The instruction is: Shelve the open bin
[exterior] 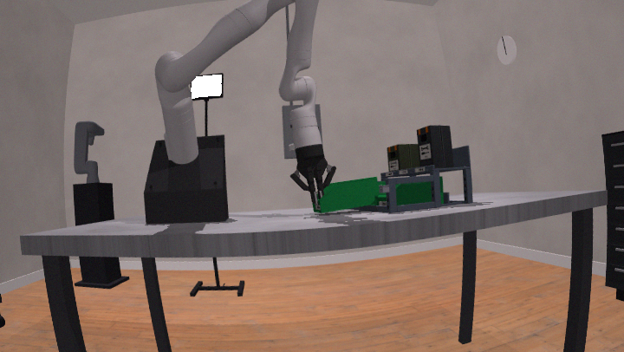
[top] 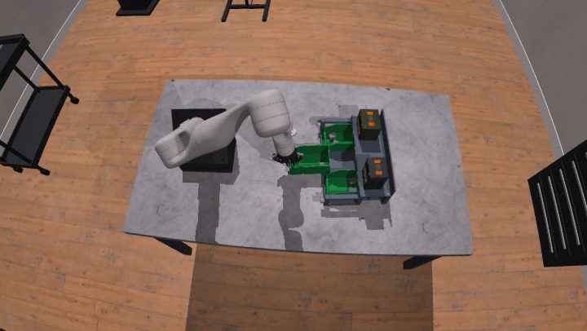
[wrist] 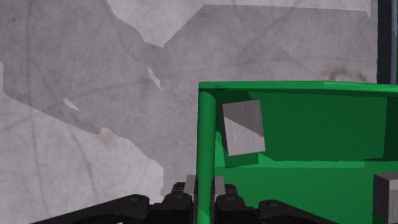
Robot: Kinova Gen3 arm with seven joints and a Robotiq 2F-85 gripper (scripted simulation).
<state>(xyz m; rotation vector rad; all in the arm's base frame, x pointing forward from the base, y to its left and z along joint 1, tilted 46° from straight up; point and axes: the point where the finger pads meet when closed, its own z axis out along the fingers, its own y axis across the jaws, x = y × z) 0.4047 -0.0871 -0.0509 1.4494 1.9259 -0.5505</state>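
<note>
My gripper is now 4 cm to the right of the grey part, 3 cm above it and 2 cm short of it. Also, from my hand: grey shelf (26 cm ahead, 6 cm to the left, 2 cm above).
</note>
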